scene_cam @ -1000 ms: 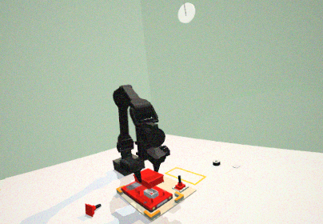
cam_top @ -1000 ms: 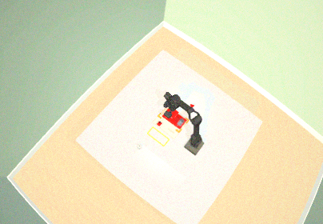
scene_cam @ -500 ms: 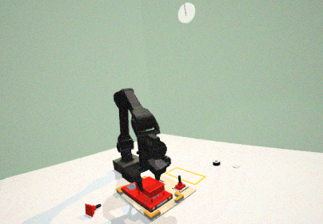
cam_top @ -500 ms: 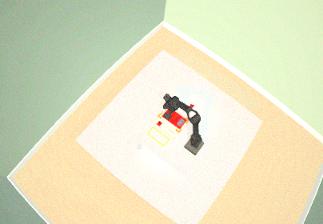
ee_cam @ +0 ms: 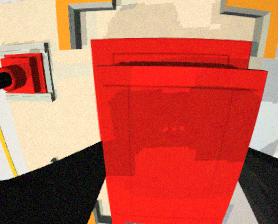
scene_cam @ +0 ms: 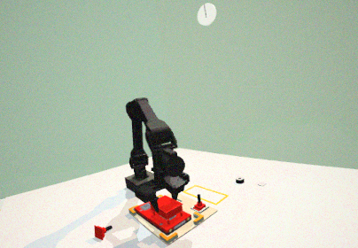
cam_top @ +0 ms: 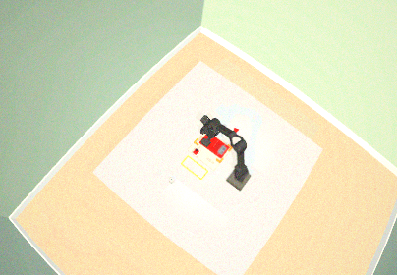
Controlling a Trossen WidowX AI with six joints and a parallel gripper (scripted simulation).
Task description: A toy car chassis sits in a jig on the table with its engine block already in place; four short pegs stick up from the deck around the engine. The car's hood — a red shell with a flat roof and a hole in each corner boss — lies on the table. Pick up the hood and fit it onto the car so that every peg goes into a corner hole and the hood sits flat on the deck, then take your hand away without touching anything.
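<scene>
My gripper tip is 1 cm below the red hood. Round my gripper tip: grey engine block 3 cm below.
</scene>
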